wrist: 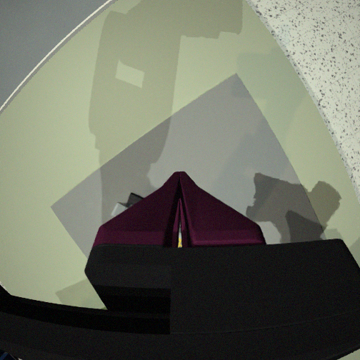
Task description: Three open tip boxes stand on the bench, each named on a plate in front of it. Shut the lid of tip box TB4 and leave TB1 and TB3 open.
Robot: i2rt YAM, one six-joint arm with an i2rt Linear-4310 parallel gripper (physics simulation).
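My gripper is shut, its two dark red fingers meeting at the tips in the middle of the wrist view, over the grey mat. A small part of a tip box, pale grey with a dark piece beside it, shows at the left edge of the fingers. A thin sliver of yellow tip rack shows through the slit between the fingers. The rest of that box and its lid are hidden behind the fingers and the black gripper body. No name plate shows, so TB4, TB1 and TB3 cannot be told apart here.
The grey mat lies on a pale green bench top. The bench's curved edges run along the upper left and the right, with a speckled floor beyond the right edge. Shadows of the arm fall across the bench and mat.
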